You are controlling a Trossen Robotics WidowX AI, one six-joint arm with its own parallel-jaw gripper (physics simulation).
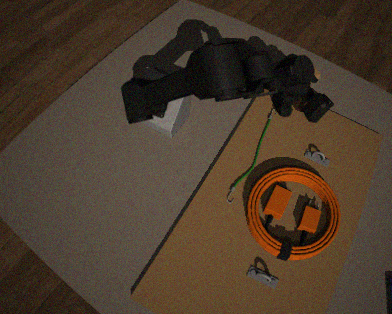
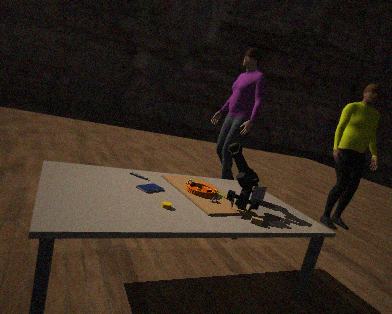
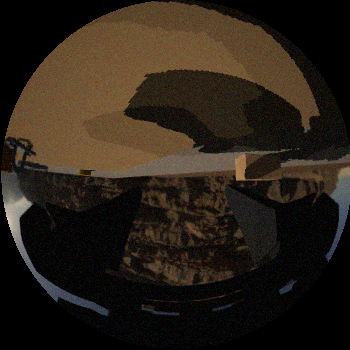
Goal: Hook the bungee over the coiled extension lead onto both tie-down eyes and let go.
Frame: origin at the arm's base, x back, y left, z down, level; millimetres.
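Seen in the pictures: gripper, fingertip midpoint: [image 1: 324, 92] [image 2: 239, 209] [image 3: 183, 190]; arm's base, origin of the base link: [image 1: 154, 100] [image 2: 255, 190].
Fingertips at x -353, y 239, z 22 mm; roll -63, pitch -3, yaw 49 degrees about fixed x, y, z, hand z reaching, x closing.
Observation:
Offsets run from my fingertips to a thing's top centre. "spot": to the spot under its first point. Level surfaces: height alone.
A green bungee @(dx +106, dy -232, dz +24 mm) [image 1: 257, 152] [image 2: 221, 195] lies loose on the tan board @(dz +30 mm) [image 1: 207, 249] [image 2: 213, 209] [image 3: 81, 98], with a metal hook at each end. It lies left of the coiled orange extension lead @(dx -27, dy -337, dz +0 mm) [image 1: 257, 230] [image 2: 201, 189] and is hooked to nothing. Two grey tie-down eyes stand either side of the coil, one on the far side @(spot: dx -35, dy -177, dz +27 mm) [image 1: 317, 156] and one on the near side @(spot: dx -17, dy -485, dz +5 mm) [image 1: 262, 274]. My gripper [image 1: 299, 104] [image 2: 243, 200] [image 3: 183, 190] is open and empty. It hangs low over the board's far corner, just beyond the bungee's far hook @(dx +101, dy -111, dz +22 mm) [image 1: 271, 115].
A small wooden block @(dx +59, dy +85, dz +12 mm) [image 2: 257, 220] [image 3: 257, 166] lies on the table by the gripper. A blue book @(dx -354, dy -400, dz +30 mm) [image 2: 149, 187], a yellow disc @(dx -376, dy -146, dz +23 mm) [image 2: 166, 204] and a dark pen @(dx -336, dy -619, dz +30 mm) [image 2: 139, 176] lie left of the board. Two people stand behind the table, one in purple [image 2: 244, 103], one in yellow [image 2: 345, 131].

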